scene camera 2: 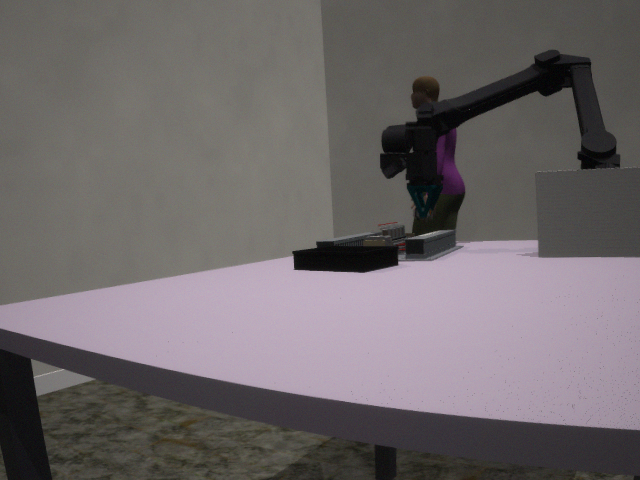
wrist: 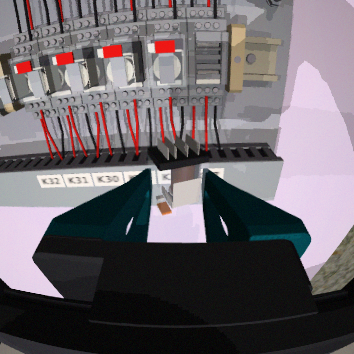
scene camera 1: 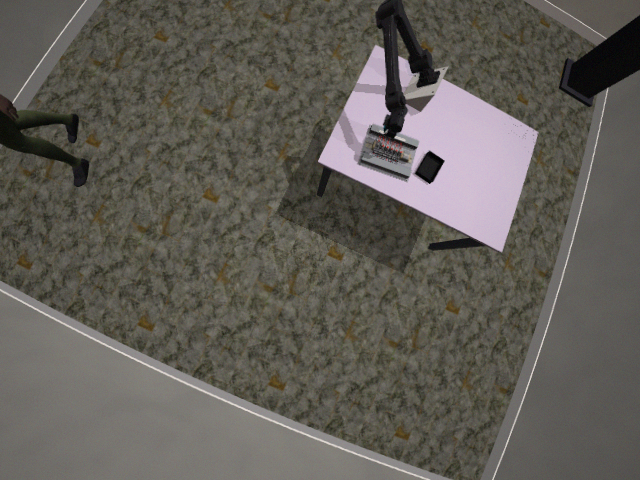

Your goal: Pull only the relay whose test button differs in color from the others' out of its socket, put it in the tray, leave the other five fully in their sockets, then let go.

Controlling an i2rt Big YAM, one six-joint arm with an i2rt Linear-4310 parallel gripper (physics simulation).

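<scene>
The relay with the orange test button is between the fingers of my gripper, which is shut on it. Its black base and metal pins point away from the palm. In the scene view from table height, the fingertips are raised above the board, near the front wire duct. The rightmost socket is empty. Relays with red test buttons sit in the sockets to its left; another shows partly at the left edge. The black tray stands beside the board.
A grey wire duct with label tags runs along the board below the held relay. Red and black wires run between duct and sockets. A tan end stop stands right of the empty socket. The arm's base block stands on the table. A person stands beyond.
</scene>
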